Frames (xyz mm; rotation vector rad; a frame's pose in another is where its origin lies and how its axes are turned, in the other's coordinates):
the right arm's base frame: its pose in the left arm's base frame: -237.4 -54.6 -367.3 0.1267 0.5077 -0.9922
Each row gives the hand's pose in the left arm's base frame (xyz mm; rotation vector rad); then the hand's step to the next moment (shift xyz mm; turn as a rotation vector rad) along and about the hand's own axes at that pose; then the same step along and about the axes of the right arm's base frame.
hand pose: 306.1 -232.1 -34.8 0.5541 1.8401 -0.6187
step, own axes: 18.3 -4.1 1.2 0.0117 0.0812 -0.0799
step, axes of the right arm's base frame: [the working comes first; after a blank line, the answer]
step, axes of the left arm's base frame: -7.7 -2.4 -17.0 -0.0083 0.1142 0.0004

6.3 -5.6 -16.8 -0.0916 0.0559 -0.0400
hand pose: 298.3 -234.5 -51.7 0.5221 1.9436 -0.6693
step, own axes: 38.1 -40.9 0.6 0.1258 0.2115 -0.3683
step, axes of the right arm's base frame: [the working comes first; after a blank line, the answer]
step, axes of the left arm's base frame: -41.1 -28.5 -25.1 -0.1688 0.4088 -0.0252

15.4 -46.4 -27.1 -0.3767 0.0886 -0.2156
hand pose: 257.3 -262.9 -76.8 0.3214 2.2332 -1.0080
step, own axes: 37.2 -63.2 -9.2 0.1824 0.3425 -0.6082
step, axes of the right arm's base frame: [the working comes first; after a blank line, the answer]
step, axes of the left arm's base frame: -61.6 -37.4 16.5 -0.2628 0.6716 -0.0211

-6.1 -73.5 5.1 -0.6219 0.1550 -0.3313
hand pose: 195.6 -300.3 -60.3 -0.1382 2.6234 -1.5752
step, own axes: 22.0 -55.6 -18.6 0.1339 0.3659 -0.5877
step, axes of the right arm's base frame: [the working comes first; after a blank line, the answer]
step, axes of the left arm's base frame: -21.9 -12.3 57.4 -0.2131 0.6703 -0.0504

-26.8 -32.0 46.6 -0.5854 0.1990 -0.3391
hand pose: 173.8 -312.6 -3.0 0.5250 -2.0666 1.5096
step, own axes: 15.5 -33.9 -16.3 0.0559 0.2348 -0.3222
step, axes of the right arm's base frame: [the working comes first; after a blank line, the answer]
step, axes of the left arm's base frame: 10.7 5.2 38.9 -0.1231 0.3779 -0.0640

-17.3 6.8 36.2 -0.3148 0.1142 -0.2235
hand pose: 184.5 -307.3 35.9 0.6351 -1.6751 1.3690
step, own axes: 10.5 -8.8 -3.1 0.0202 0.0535 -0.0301
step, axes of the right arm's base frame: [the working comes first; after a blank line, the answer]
step, axes of the left arm's base frame: 2.8 1.9 13.6 -0.0447 0.0457 -0.0095

-6.6 1.7 12.3 -0.0504 -0.0105 -0.0390
